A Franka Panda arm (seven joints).
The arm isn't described. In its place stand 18 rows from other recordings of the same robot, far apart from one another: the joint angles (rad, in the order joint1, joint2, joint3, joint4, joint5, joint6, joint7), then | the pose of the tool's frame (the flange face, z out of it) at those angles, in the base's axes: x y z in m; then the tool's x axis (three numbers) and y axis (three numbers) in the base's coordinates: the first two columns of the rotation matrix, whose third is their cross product.
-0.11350 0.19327 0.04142 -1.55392 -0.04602 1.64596 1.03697 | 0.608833, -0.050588, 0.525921, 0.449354, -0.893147, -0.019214, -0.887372, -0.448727, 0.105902
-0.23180 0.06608 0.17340 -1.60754 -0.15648 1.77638 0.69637 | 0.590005, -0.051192, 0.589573, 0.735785, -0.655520, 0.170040, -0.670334, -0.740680, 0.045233
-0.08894 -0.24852 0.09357 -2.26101 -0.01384 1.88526 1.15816 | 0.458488, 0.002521, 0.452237, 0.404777, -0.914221, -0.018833, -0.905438, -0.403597, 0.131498
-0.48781 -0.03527 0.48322 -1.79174 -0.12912 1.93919 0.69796 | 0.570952, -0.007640, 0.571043, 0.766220, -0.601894, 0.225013, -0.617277, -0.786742, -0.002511
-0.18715 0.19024 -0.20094 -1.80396 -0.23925 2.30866 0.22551 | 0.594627, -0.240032, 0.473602, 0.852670, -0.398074, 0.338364, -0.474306, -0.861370, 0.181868
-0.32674 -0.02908 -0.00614 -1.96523 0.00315 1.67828 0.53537 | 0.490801, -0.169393, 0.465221, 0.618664, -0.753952, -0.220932, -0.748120, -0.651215, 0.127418
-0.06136 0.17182 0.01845 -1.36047 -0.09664 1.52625 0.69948 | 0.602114, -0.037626, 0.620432, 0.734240, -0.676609, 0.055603, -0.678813, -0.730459, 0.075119
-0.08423 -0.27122 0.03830 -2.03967 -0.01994 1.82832 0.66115 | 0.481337, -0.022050, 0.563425, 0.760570, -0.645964, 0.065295, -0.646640, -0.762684, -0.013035
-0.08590 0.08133 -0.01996 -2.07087 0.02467 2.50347 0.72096 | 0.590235, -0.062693, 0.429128, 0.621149, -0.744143, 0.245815, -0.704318, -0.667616, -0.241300
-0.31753 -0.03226 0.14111 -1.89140 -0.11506 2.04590 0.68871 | 0.560568, -0.105458, 0.532787, 0.663134, -0.717407, 0.213496, -0.729991, -0.682908, -0.027361
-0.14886 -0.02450 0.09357 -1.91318 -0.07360 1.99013 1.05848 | 0.562645, -0.035305, 0.511842, 0.459541, -0.881077, 0.111915, -0.882739, -0.466994, -0.051850
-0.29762 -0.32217 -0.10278 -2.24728 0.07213 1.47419 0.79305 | 0.370552, -0.150329, 0.468201, 0.298869, -0.876457, -0.377492, -0.882194, -0.404589, 0.240916
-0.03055 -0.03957 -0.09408 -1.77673 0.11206 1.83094 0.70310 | 0.556726, -0.061498, 0.571932, 0.658973, -0.752158, -0.003686, -0.744427, -0.651483, -0.146279
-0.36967 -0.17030 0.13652 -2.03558 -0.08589 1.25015 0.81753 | 0.416097, -0.107404, 0.487739, 0.385300, -0.866378, -0.317701, -0.713866, -0.498009, 0.492323
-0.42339 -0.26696 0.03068 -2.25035 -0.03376 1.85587 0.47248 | 0.419373, -0.175951, 0.463849, 0.649656, -0.754169, -0.095791, -0.748530, -0.656580, 0.092763
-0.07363 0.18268 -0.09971 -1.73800 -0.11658 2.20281 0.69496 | 0.632181, -0.110660, 0.497189, 0.651979, -0.699719, 0.292090, -0.712989, -0.696840, -0.077848
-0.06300 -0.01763 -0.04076 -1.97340 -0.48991 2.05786 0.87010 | 0.558950, -0.083565, 0.490979, 0.703863, -0.608922, 0.365774, -0.703657, -0.668146, 0.241759
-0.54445 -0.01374 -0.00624 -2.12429 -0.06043 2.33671 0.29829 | 0.476464, -0.293728, 0.439011, 0.668460, -0.707777, 0.228501, -0.724309, -0.689286, -0.016144
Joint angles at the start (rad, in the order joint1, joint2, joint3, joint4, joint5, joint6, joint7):
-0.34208, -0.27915, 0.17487, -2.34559, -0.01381, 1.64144, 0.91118
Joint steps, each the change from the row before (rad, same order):
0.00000, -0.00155, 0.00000, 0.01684, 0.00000, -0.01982, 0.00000
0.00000, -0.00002, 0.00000, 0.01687, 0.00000, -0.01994, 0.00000
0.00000, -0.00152, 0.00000, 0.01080, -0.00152, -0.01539, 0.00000
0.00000, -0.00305, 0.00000, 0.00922, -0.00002, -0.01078, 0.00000
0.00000, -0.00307, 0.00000, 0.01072, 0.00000, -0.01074, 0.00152
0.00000, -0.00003, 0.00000, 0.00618, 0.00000, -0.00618, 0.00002
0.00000, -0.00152, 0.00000, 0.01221, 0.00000, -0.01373, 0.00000
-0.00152, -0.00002, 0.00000, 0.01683, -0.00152, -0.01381, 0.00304
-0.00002, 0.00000, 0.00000, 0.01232, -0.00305, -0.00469, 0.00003
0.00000, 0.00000, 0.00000, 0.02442, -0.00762, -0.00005, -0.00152
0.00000, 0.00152, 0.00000, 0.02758, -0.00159, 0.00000, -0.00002
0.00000, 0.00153, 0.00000, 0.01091, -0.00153, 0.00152, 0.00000
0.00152, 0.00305, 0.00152, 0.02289, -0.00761, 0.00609, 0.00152
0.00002, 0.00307, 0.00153, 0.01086, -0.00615, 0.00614, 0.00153
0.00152, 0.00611, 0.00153, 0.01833, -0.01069, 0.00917, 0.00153
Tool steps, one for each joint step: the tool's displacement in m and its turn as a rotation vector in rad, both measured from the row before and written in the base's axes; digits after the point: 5 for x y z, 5 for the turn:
0.00132, 0.00007, 0.00687, -0.00013, 0.00148, -0.00038
0.00133, 0.00005, 0.00630, 0.00040, 0.00301, -0.00039
0.00028, -0.00001, 0.00457, -0.00115, 0.00336, 0.00025
0.00036, 0.00014, 0.00469, -0.00084, -0.00133, -0.00022
0.00063, 0.00013, 0.00534, -0.00174, -0.00285, -0.00153
0.00052, 0.00002, 0.00238, -0.00006, -0.00003, -0.00010
0.00062, 0.00014, 0.00525, -0.00033, 0.00007, -0.00027
0.00152, -0.00076, 0.00661, -0.00328, -0.00268, -0.00374
0.00180, -0.00042, 0.00506, -0.00415, -0.00695, 0.00139
0.00459, -0.00114, 0.01046, -0.01063, -0.02259, 0.00532
0.00523, -0.00055, 0.01126, -0.00577, -0.02540, 0.00192
0.00230, -0.00038, 0.00417, -0.00307, -0.01051, 0.00114
0.00521, 0.00005, 0.00903, -0.01198, -0.02415, 0.00548
0.00306, -0.00030, 0.00379, -0.00849, -0.01265, 0.00290
0.00511, -0.00037, 0.00603, -0.01342, -0.01936, 0.00630

